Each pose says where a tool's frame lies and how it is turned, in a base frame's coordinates. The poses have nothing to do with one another.
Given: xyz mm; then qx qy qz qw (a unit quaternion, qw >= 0).
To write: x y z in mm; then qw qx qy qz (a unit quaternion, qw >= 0). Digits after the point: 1 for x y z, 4 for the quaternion.
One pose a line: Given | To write
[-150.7, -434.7, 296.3, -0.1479, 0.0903, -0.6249, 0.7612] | [-150.7, -434.7, 296.3, 0.7612, -0.1479, 0.0903, -0.6249]
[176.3, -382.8, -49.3, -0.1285, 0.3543, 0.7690, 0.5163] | [176.3, -382.8, -49.3, 0.5163, -0.1285, 0.3543, 0.7690]
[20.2, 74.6, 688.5, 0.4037, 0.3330, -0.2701, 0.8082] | [20.2, 74.6, 688.5, 0.8082, 0.4037, 0.3330, -0.2701]
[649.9, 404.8, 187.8, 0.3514, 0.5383, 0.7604, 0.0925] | [649.9, 404.8, 187.8, 0.0925, 0.3514, 0.5383, 0.7604]
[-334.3, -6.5, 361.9, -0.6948, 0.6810, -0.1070, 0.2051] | [-334.3, -6.5, 361.9, 0.2051, -0.6948, 0.6810, -0.1070]
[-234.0, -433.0, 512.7, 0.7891, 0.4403, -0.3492, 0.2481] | [-234.0, -433.0, 512.7, 0.2481, 0.7891, 0.4403, -0.3492]
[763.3, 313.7, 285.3, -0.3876, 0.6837, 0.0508, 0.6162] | [763.3, 313.7, 285.3, 0.6162, -0.3876, 0.6837, 0.0508]
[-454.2, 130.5, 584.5, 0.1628, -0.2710, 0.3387, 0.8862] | [-454.2, 130.5, 584.5, 0.8862, 0.1628, -0.2710, 0.3387]
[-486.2, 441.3, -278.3, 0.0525, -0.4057, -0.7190, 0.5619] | [-486.2, 441.3, -278.3, 0.5619, 0.0525, -0.4057, -0.7190]
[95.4, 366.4, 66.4, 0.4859, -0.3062, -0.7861, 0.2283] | [95.4, 366.4, 66.4, 0.2283, 0.4859, -0.3062, -0.7861]
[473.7, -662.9, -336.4, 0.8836, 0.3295, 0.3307, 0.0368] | [473.7, -662.9, -336.4, 0.0368, 0.8836, 0.3295, 0.3307]
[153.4, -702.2, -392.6, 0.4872, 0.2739, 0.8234, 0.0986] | [153.4, -702.2, -392.6, 0.0986, 0.4872, 0.2739, 0.8234]
